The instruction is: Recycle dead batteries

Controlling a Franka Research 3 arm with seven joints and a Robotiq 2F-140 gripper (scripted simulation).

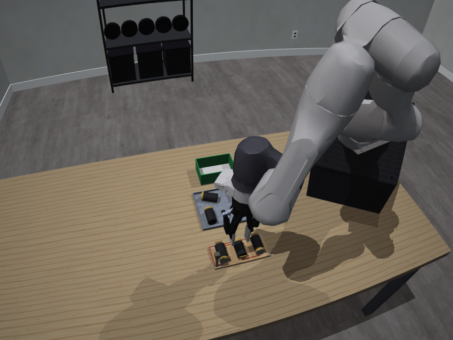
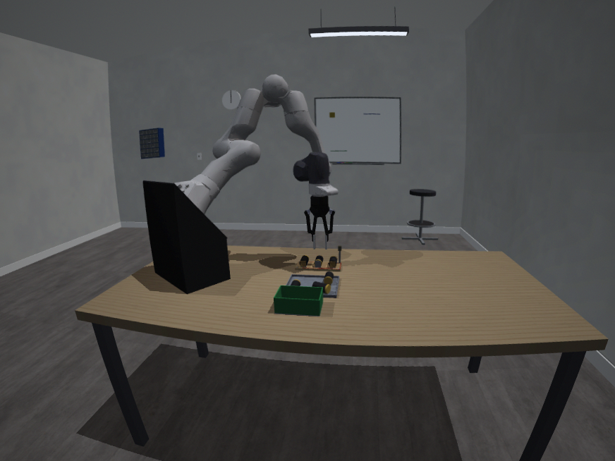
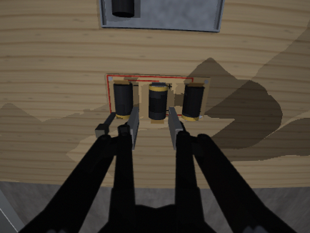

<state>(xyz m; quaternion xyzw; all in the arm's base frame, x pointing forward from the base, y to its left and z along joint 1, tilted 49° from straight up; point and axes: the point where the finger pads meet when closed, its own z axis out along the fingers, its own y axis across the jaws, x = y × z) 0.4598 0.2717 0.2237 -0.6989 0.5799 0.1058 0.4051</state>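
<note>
My gripper is now 10 mm to the left of the wooden holder board and 110 mm above it. From my hand the other things lie so: grey tray (60 mm ahead, 210 mm to the right, 110 mm below); bulb (70 mm ahead, 60 mm to the left, 40 mm below); thin post (70 mm ahead, 60 mm to the left, 80 mm below).
</note>
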